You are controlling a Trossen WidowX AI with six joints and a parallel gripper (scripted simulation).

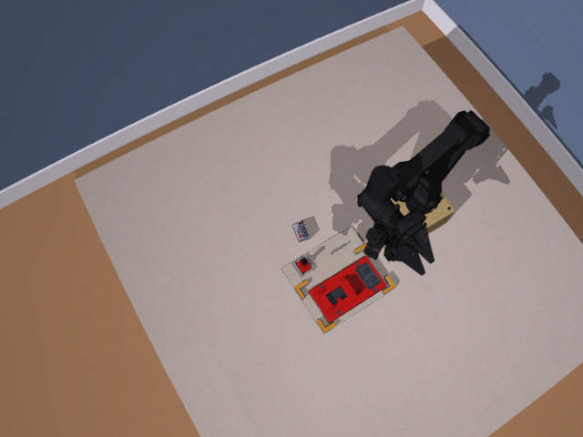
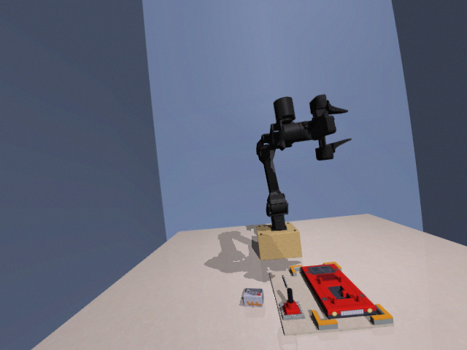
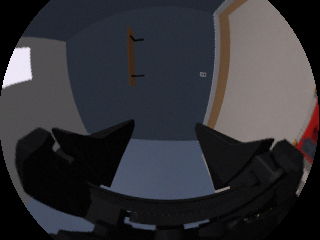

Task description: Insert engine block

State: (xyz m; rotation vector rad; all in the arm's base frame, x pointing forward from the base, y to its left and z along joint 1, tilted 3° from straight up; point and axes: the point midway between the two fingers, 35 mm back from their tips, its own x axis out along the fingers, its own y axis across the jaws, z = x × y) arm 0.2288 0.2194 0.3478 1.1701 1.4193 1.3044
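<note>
Now: the grey engine block 45 cm below my gripper tip, 33 cm to the right of it and 12 cm ahead of it.
</note>
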